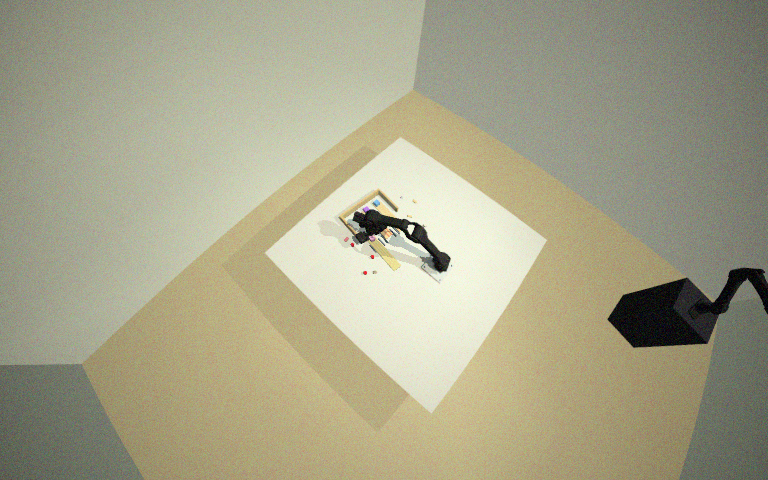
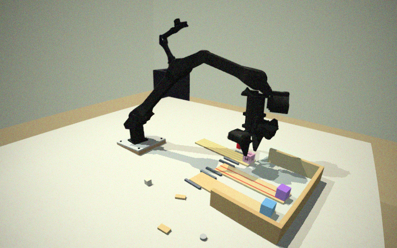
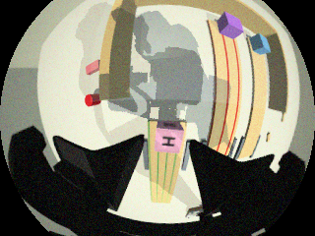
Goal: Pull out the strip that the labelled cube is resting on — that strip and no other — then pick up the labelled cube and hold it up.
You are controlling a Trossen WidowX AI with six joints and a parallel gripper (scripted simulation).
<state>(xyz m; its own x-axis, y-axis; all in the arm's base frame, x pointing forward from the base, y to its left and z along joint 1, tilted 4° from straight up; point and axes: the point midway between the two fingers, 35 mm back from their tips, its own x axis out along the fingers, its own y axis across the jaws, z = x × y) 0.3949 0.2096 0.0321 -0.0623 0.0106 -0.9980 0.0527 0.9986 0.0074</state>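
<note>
The labelled cube lies 20 mm below my gripper tip. From my gripper tip the other things lie so: grey cube (320 mm to the right, 130 mm behind, 30 mm below); strip (110 mm behind, 30 mm below); grey disc (350 mm to the right, 120 mm ahead, 30 mm below).
</note>
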